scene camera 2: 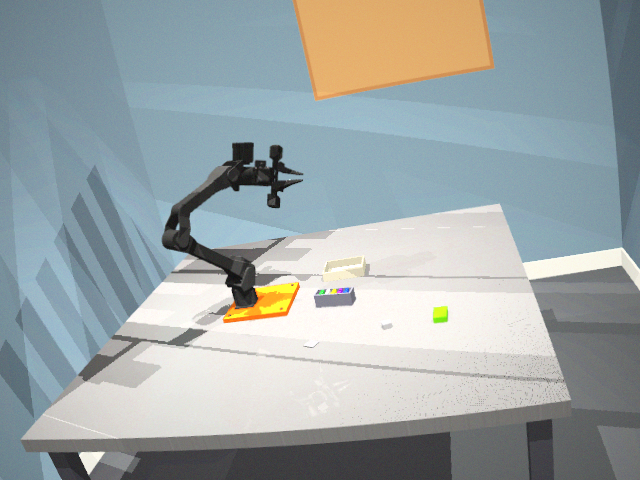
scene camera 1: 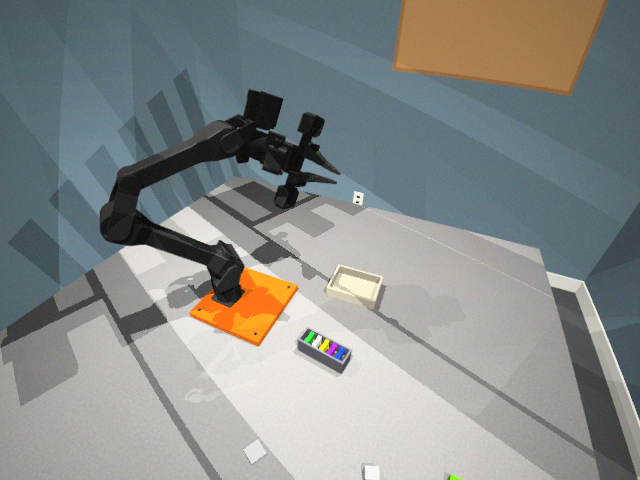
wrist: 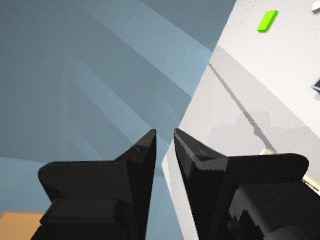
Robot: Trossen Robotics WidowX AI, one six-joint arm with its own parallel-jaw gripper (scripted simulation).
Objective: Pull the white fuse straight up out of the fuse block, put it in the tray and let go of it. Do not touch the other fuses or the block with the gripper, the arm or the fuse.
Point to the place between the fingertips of my gripper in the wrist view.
164,133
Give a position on a cream tray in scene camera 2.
353,267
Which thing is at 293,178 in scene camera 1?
My gripper.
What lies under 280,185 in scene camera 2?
My gripper.
